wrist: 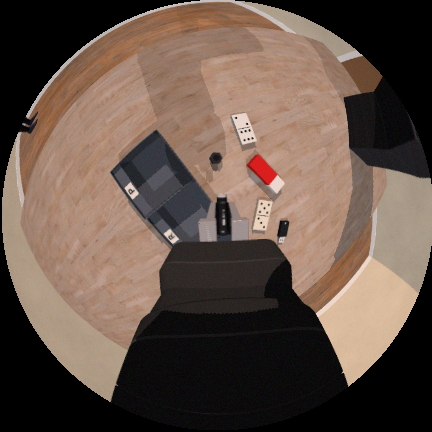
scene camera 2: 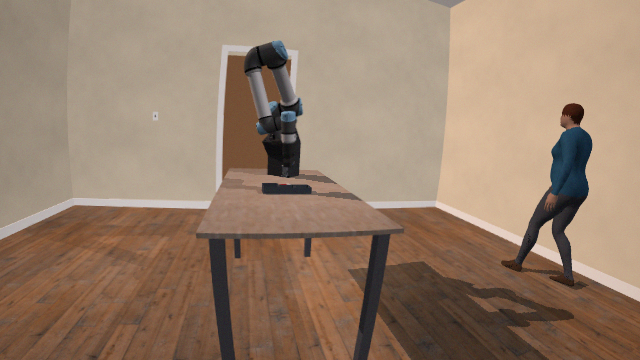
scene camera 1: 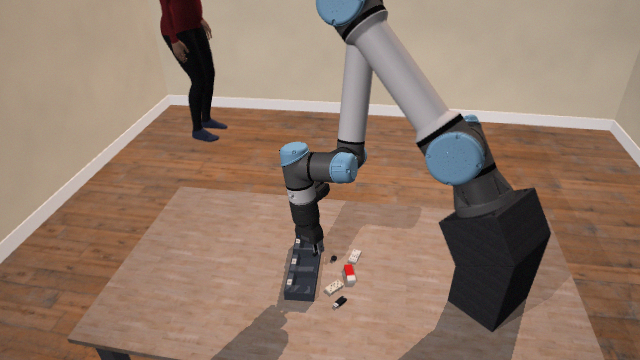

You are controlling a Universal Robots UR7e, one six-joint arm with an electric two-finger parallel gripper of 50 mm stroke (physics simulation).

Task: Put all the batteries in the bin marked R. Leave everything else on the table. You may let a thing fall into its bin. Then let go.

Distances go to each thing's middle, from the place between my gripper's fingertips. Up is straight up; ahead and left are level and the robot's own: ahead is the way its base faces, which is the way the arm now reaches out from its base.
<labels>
Right now my hand is 40 mm short of the dark three-compartment bin tray (scene camera 1: 301,282) and 50 mm above it.
</labels>
